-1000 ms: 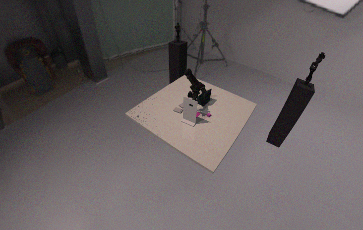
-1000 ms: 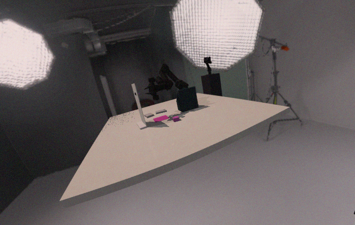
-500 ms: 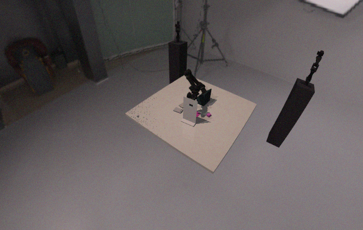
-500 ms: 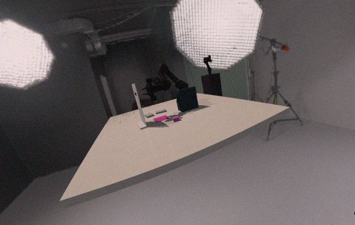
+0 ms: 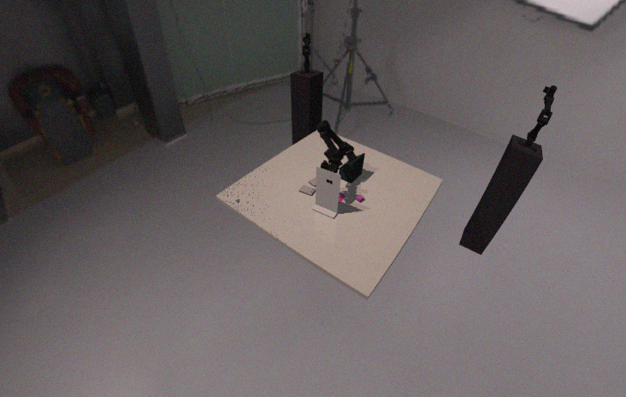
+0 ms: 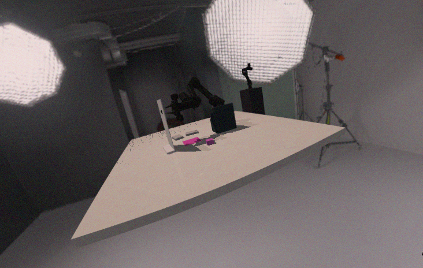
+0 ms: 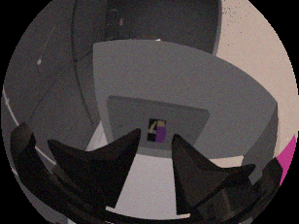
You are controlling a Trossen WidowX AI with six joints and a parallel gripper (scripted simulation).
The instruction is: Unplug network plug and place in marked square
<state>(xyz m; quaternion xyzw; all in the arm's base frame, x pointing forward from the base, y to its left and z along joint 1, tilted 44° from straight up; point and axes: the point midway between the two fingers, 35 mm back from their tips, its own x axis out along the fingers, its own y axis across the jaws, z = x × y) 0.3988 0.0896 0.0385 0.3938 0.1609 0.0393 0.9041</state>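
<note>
The network plug is 2 cm ahead of my gripper tip. Round my gripper tip: magenta marked square (12 cm behind, 1 cm to the right, 26 cm below); then upright panel (4 cm ahead, 1 cm to the left, 10 cm below).
</note>
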